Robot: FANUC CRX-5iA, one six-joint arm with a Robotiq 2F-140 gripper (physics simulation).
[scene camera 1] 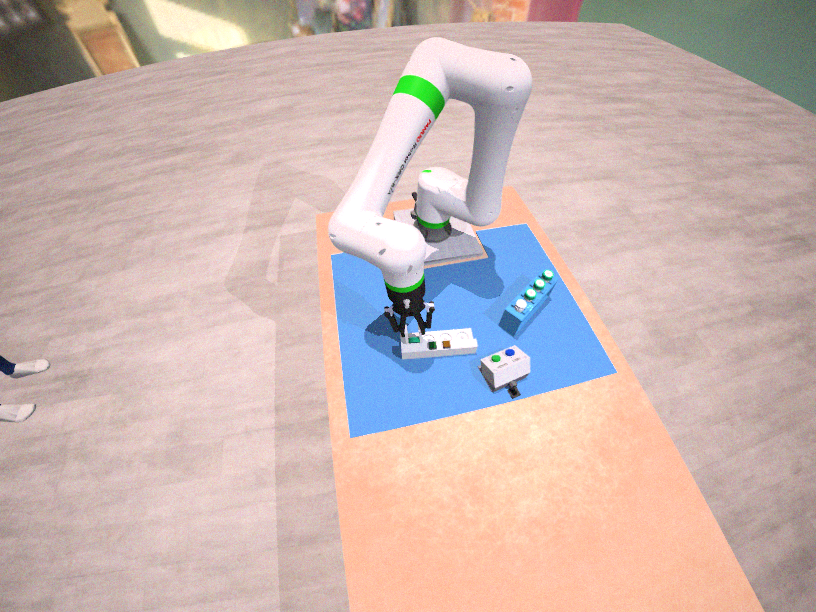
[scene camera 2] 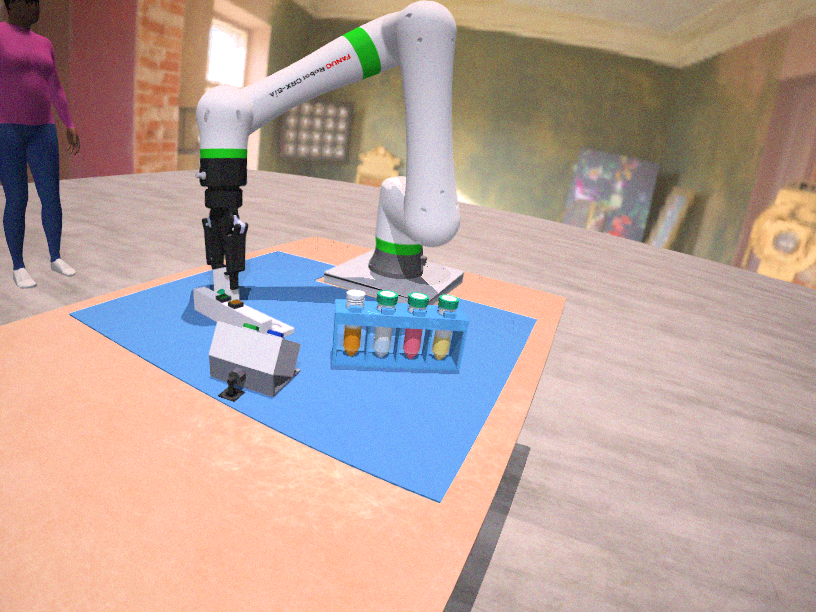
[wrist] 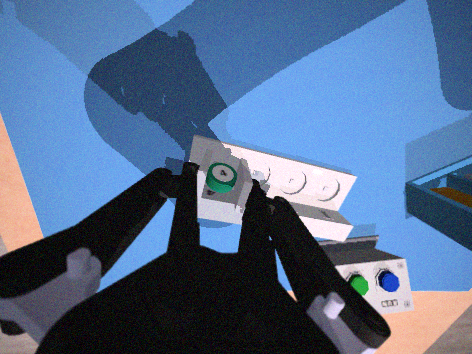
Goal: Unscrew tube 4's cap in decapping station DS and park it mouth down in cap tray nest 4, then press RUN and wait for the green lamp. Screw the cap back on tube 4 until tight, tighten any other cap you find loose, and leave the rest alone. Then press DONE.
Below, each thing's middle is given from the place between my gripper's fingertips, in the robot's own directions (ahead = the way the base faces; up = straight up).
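You'd find the button box (scene camera 2: 265, 363) 190 mm ahead of my hand and 210 mm to the left of it, and it's 30 mm above it too.
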